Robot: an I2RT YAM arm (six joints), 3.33 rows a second.
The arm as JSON. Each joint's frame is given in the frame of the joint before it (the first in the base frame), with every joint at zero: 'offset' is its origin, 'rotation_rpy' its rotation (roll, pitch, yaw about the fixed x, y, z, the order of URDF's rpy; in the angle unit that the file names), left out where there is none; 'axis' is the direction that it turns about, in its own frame. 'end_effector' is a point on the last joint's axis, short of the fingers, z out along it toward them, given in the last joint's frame.
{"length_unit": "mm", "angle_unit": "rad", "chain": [
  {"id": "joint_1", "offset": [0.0, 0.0, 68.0], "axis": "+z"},
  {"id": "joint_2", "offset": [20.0, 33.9, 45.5], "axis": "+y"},
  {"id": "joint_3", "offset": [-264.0, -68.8, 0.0], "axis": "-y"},
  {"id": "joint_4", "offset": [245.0, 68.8, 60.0], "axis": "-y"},
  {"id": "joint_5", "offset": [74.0, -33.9, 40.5], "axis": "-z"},
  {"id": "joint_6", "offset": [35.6, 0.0, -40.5], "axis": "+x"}
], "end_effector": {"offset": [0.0, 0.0, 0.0], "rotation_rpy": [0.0, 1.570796, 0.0]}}
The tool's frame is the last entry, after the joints.
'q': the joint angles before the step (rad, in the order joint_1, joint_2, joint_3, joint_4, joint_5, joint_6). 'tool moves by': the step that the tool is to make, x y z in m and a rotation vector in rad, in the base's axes. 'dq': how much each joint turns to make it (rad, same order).
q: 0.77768 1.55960 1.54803 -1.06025 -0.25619 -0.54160
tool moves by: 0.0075 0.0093 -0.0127 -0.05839 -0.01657 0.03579
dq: 0.00781 0.05172 0.01049 -0.00016 0.03428 -0.05073
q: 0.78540 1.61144 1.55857 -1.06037 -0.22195 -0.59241
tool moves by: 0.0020 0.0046 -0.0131 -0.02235 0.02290 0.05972
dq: 0.00301 0.02778 -0.01586 -0.00059 -0.02432 -0.05267
